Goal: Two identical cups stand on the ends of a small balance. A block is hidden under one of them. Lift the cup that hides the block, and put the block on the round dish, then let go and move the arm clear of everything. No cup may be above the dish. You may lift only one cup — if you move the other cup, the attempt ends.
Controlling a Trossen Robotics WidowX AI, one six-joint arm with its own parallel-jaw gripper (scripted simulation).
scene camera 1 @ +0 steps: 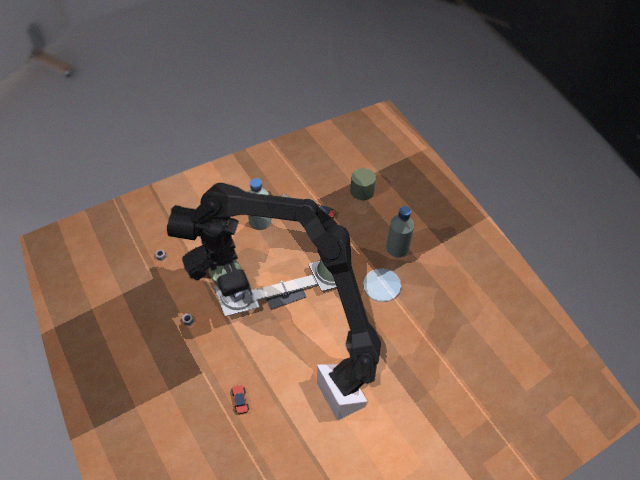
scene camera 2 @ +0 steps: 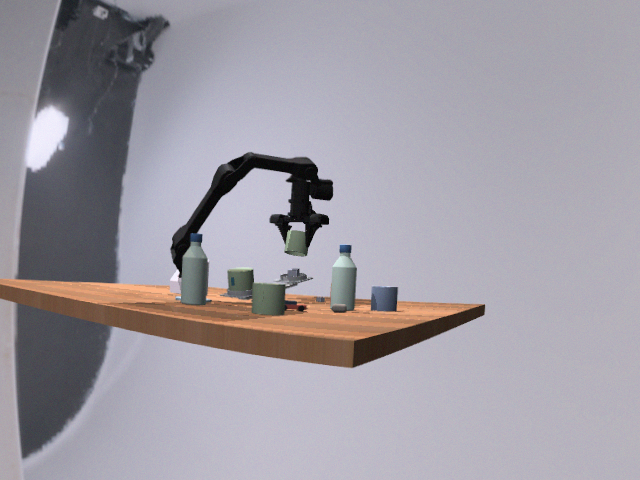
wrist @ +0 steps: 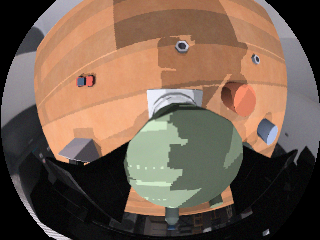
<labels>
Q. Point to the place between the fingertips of my gripper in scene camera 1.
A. At 227, 277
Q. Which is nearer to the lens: the small balance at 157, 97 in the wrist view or the orange-brown cylinder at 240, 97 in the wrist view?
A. The small balance.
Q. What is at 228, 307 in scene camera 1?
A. A small balance.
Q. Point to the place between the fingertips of my gripper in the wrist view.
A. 181, 141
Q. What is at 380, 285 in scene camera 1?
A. A pale blue round dish.
</labels>
